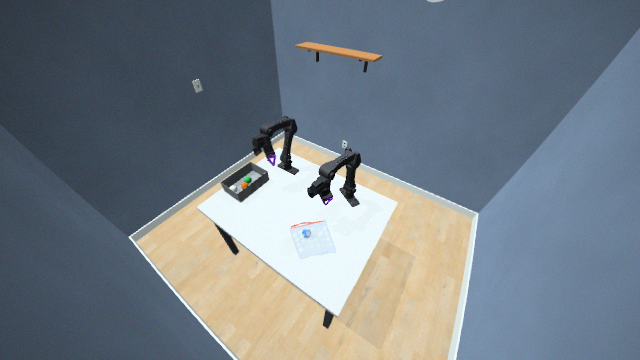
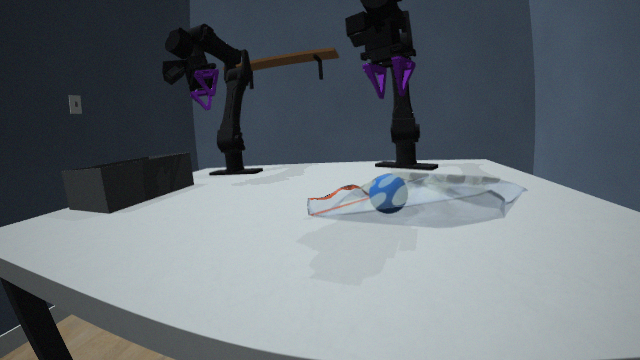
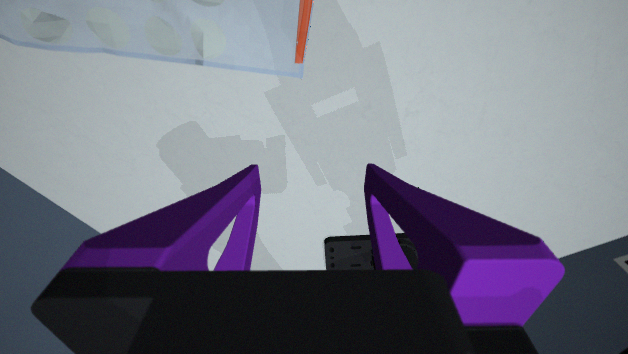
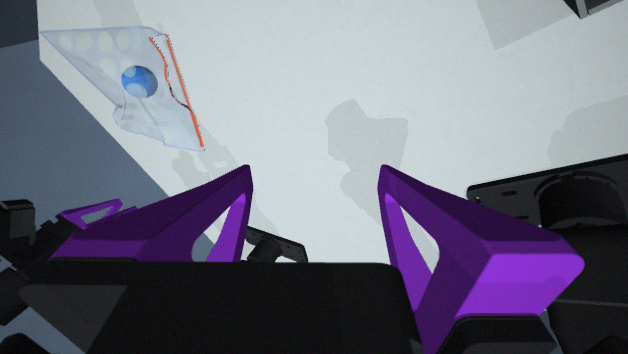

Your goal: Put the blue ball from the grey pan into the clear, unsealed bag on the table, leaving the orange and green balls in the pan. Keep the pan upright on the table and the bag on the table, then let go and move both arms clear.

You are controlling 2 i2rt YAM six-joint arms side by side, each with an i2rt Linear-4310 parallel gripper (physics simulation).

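Note:
The clear bag (image 1: 317, 246) (image 2: 450, 212) (image 3: 250, 50) (image 4: 177, 135) with an orange-red edge lies flat on the table. The blue ball (image 1: 306, 233) (image 2: 388, 193) (image 4: 139, 81) is inside the bag, near its orange-red edge. The grey pan (image 1: 254, 189) (image 2: 132, 182) stands upright on the table at the left. The green ball (image 1: 247, 179) and the orange ball (image 1: 244, 185) lie in the pan. My left gripper (image 2: 392, 97) (image 3: 312, 176) is open and empty, above the table and apart from the bag. My right gripper (image 2: 204, 101) (image 4: 315, 175) is open and empty, high above the table, apart from pan and bag.
A whitish ball (image 1: 233, 188) also lies in the pan. The white table (image 1: 270, 250) (image 2: 225, 280) carries both arm bases at its back. A wooden shelf (image 1: 340, 51) (image 2: 295, 59) is on the wall behind the arms.

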